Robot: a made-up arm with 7 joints. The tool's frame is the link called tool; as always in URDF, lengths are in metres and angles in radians. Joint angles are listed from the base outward.
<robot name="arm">
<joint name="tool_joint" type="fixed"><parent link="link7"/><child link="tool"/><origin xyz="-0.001 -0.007 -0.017" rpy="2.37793 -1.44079 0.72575"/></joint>
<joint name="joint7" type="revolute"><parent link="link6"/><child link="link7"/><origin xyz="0.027 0.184 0.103" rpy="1.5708 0 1.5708"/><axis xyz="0 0 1"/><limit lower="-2.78" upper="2.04"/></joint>
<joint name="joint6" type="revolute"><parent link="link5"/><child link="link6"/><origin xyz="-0.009 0.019 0.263" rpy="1.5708 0 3.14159"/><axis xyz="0 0 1"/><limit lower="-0.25" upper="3.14"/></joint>
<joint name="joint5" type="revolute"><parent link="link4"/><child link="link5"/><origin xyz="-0.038 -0.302 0.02" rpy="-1.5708 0 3.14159"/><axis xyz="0 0 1"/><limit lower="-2.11" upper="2.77"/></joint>
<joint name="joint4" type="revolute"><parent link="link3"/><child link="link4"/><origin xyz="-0.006 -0.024 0.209" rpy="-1.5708 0 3.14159"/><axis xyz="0 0 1"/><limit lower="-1.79" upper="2.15"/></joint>
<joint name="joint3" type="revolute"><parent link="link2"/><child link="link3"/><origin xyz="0.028 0.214 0.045" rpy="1.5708 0 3.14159"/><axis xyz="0 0 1"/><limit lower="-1.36" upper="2.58"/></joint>
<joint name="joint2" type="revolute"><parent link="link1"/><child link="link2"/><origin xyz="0.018 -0.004 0.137" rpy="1.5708 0 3.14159"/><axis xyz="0 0 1"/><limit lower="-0.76" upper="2.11"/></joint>
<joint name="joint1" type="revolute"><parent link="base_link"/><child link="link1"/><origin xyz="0.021 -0.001 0.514" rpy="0 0 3.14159"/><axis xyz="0 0 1"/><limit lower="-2.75" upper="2.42"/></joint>
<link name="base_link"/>
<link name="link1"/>
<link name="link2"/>
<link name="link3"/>
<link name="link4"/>
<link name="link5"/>
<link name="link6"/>
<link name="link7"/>
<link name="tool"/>
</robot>
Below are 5 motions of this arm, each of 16 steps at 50 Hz.
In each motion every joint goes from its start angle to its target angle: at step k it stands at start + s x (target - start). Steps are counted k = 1, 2, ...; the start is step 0. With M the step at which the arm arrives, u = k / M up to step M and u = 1 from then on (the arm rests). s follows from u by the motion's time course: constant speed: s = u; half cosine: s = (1 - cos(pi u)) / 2; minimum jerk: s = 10 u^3 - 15 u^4 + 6 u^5.
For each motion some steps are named. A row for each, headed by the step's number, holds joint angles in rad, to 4 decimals.
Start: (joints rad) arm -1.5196 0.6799 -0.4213 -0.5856 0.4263 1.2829 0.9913
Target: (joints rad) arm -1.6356 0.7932 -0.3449 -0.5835 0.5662 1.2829 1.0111
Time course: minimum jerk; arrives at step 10
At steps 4, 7, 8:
4: -1.5564 0.7159 -0.3970 -0.5849 0.4707 1.2829 0.9976
7: -1.6167 0.7747 -0.3574 -0.5838 0.5434 1.2829 1.0079
8: -1.6289 0.7866 -0.3493 -0.5836 0.5581 1.2829 1.0100

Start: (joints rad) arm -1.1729 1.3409 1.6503 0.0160 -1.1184 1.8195 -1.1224
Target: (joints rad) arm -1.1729 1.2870 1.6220 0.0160 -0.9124 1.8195 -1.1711
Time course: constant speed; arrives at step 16
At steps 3, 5, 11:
3: -1.1729 1.3308 1.6450 0.0160 -1.0798 1.8195 -1.1315
5: -1.1729 1.3241 1.6415 0.0160 -1.0540 1.8195 -1.1376
11: -1.1729 1.3038 1.6308 0.0160 -0.9768 1.8195 -1.1559

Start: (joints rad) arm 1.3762 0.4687 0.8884 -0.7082 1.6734 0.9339 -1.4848
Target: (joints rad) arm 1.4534 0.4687 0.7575 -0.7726 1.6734 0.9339 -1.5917
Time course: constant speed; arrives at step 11
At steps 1, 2, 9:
1: 1.3832 0.4687 0.8765 -0.7141 1.6734 0.9339 -1.4945
2: 1.3902 0.4687 0.8646 -0.7199 1.6734 0.9339 -1.5042
9: 1.4394 0.4687 0.7813 -0.7609 1.6734 0.9339 -1.5723

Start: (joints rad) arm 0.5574 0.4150 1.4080 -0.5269 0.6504 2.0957 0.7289
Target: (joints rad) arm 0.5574 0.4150 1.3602 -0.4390 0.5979 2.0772 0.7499
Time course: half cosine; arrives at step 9
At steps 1, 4, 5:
1: 0.5574 0.4150 1.4066 -0.5242 0.6488 2.0951 0.7295
4: 0.5574 0.4150 1.3883 -0.4906 0.6287 2.0881 0.7376
5: 0.5574 0.4150 1.3799 -0.4753 0.6196 2.0848 0.7412

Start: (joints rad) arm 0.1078 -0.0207 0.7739 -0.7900 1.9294 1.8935 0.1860
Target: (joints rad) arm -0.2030 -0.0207 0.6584 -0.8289 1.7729 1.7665 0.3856
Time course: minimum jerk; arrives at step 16
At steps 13, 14, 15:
13: -0.1878 -0.0207 0.6640 -0.8270 1.7805 1.7727 0.3759
14: -0.1980 -0.0207 0.6603 -0.8283 1.7754 1.7685 0.3824
15: -0.2023 -0.0207 0.6587 -0.8288 1.7732 1.7668 0.3852

